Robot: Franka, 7 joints.
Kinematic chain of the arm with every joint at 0, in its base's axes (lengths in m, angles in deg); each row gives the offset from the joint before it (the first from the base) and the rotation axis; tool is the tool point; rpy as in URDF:
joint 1: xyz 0 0 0.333 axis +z
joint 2: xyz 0 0 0 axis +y
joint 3: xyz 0 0 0.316 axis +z
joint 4: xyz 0.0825 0 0 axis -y
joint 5: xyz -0.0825 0 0.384 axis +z
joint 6: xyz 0 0 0 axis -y
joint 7: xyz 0.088 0 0 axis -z
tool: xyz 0 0 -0.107 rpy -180 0 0
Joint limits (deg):
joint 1: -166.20..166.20
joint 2: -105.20..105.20
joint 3: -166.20..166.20
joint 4: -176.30..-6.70
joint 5: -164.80..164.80
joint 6: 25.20..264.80
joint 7: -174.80..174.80
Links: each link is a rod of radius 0.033 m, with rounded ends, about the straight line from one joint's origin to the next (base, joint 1, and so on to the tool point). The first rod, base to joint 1, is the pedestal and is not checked.
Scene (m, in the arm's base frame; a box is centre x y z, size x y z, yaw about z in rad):
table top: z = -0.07
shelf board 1: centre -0.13 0.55 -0 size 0.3 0.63 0.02 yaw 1.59
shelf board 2: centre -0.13 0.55 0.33 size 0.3 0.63 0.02 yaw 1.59
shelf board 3: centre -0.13 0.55 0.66 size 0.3 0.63 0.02 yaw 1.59
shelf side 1: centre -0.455 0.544 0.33 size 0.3 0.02 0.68 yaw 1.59
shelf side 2: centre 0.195 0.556 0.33 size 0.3 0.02 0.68 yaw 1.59
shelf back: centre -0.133 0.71 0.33 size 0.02 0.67 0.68 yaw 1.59
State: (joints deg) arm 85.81 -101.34 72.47 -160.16 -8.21 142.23 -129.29
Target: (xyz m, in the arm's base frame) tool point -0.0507 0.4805 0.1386
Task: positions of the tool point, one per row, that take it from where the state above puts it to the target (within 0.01 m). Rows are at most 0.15 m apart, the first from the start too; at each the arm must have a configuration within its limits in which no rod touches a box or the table.
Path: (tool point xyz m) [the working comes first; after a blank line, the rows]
Joints at the target: 10.38 -105.20 111.80 -136.08 -9.69 150.98 -129.29
Straight joint move there: touches shelf board 2.

1: -0.2713 0.2327 0.3708
2: -0.1989 0.2807 0.2822
3: -0.1182 0.2866 0.2030
4: -0.0464 0.2558 0.1386
5: -0.0621 0.3307 0.1355
6: -0.0629 0.4080 0.1383
7: -0.0508 0.4805 0.1386

